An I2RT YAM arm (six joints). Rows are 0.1 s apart.
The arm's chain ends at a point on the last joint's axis. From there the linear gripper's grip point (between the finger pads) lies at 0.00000 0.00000 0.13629 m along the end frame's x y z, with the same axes.
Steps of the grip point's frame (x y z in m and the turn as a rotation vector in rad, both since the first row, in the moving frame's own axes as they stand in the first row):
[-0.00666, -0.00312, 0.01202, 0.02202, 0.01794, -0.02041]
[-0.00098, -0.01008, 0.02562, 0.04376, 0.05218, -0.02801]
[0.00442, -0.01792, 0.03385, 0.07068, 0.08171, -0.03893]
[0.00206, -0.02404, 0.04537, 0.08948, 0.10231, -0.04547]
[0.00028, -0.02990, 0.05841, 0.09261, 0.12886, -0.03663]
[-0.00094, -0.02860, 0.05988, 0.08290, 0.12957, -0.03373]
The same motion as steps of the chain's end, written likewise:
[-0.00907, -0.00009, 0.01207, 0.02202, 0.01794, -0.02041]
[-0.00800, -0.00402, 0.02594, 0.04376, 0.05218, -0.02801]
[-0.00650, -0.00809, 0.03464, 0.07068, 0.08171, -0.03893]
[-0.01156, -0.01157, 0.04663, 0.08948, 0.10231, -0.04547]
[-0.01697, -0.01701, 0.06012, 0.09261, 0.12886, -0.03663]
[-0.01834, -0.01705, 0.06149, 0.08290, 0.12957, -0.03373]

